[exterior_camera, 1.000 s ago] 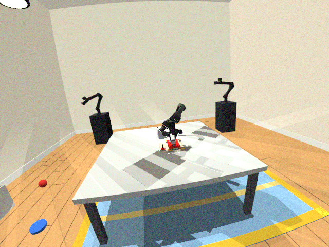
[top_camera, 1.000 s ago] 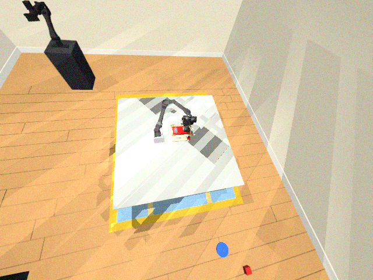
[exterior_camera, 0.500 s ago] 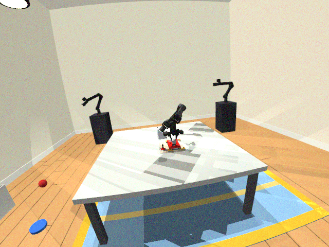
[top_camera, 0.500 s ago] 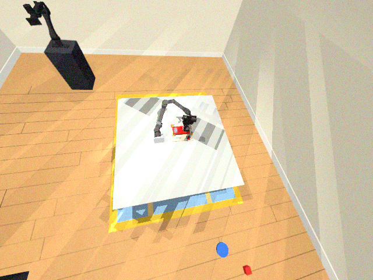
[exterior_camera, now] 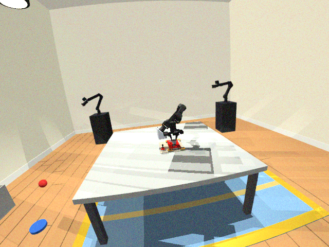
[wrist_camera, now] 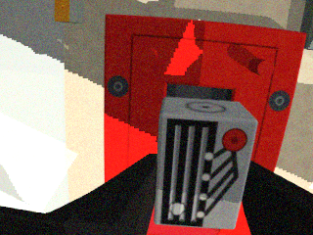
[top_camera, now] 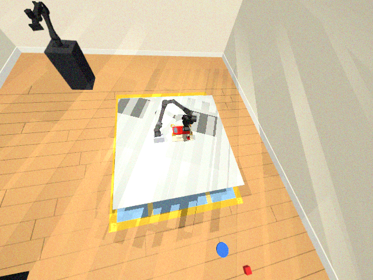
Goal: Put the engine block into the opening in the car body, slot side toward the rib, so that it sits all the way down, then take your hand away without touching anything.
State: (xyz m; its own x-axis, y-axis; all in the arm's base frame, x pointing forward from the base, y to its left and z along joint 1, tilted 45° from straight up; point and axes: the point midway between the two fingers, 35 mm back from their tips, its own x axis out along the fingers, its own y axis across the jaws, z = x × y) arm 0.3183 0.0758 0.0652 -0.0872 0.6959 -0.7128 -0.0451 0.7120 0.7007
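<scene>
My gripper tip is now 10 mm above the engine block.
</scene>
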